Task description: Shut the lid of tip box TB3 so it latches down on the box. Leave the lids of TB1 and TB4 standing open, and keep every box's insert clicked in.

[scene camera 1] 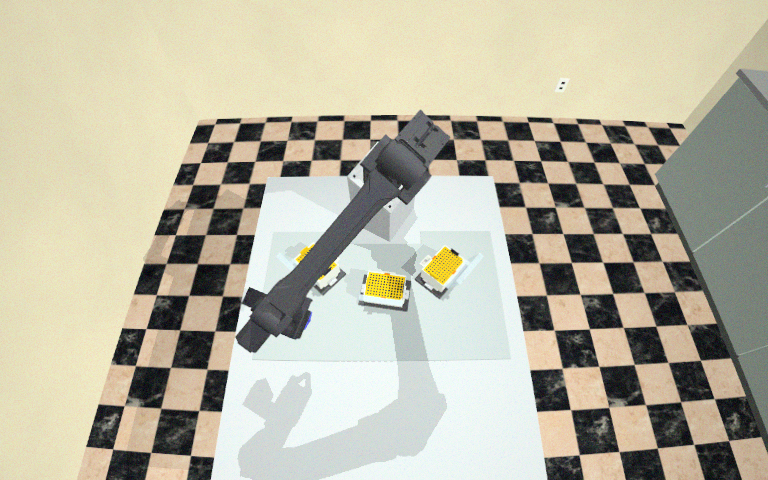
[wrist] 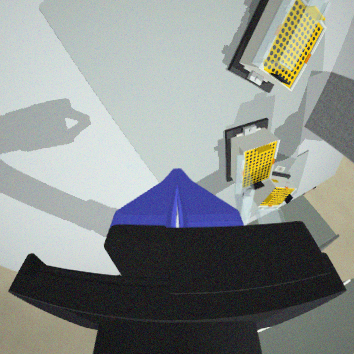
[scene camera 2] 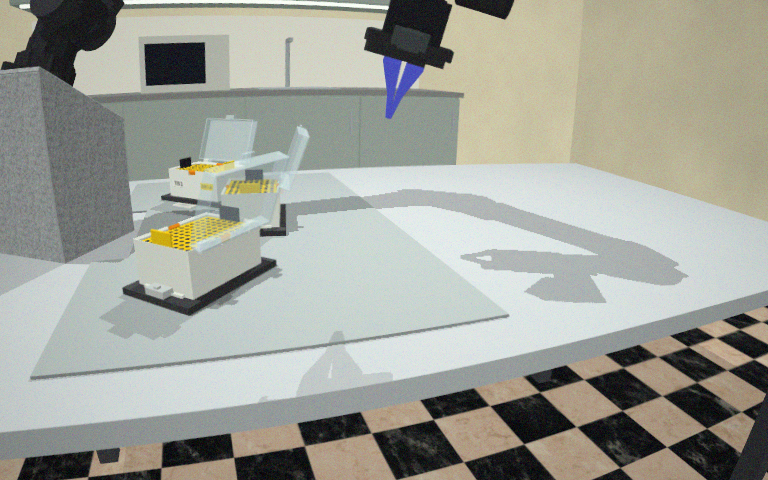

Labels:
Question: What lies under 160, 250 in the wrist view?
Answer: My gripper.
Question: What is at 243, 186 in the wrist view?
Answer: A clear lid.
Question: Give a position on a clear lid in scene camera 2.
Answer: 301, 137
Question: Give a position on a clear lid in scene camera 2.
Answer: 224, 140

